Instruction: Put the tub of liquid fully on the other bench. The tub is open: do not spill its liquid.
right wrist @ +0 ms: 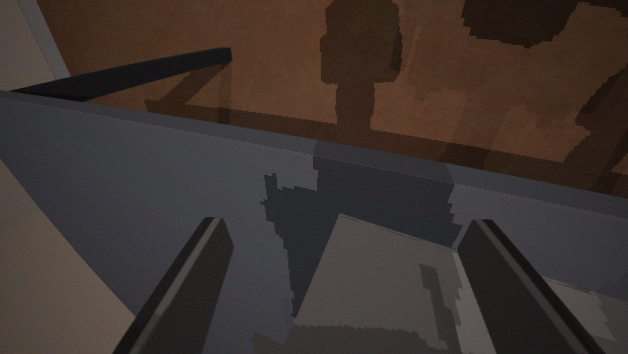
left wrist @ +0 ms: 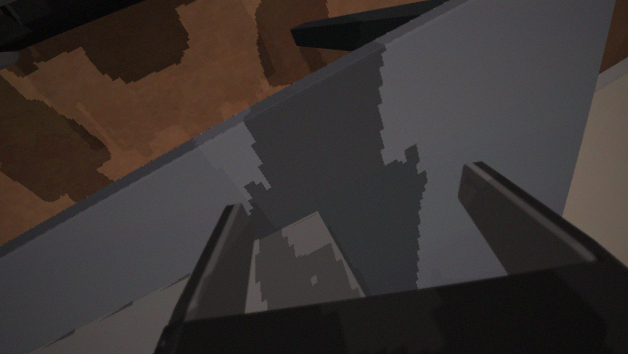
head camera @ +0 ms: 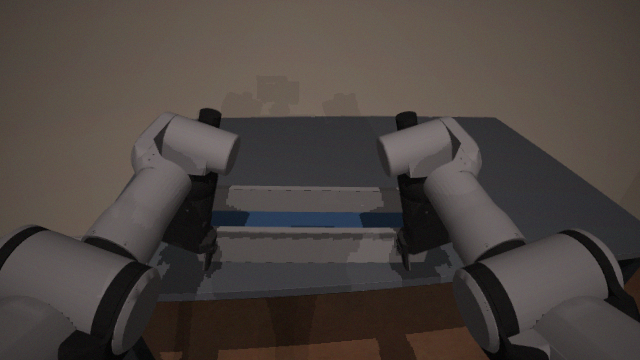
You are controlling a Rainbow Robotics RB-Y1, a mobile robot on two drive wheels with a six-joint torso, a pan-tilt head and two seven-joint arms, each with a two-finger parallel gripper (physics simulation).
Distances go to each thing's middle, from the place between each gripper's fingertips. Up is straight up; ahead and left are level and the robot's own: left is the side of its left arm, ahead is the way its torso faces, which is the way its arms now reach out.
Scene:
The long grey tub (right wrist: 372,282) is 24 cm to the left of my right hand, 11 cm ahead of it and 1 cm below it.
Right now my left hand is 26 cm to the left of the long grey tub, 12 cm short of it and 1 cm above it.

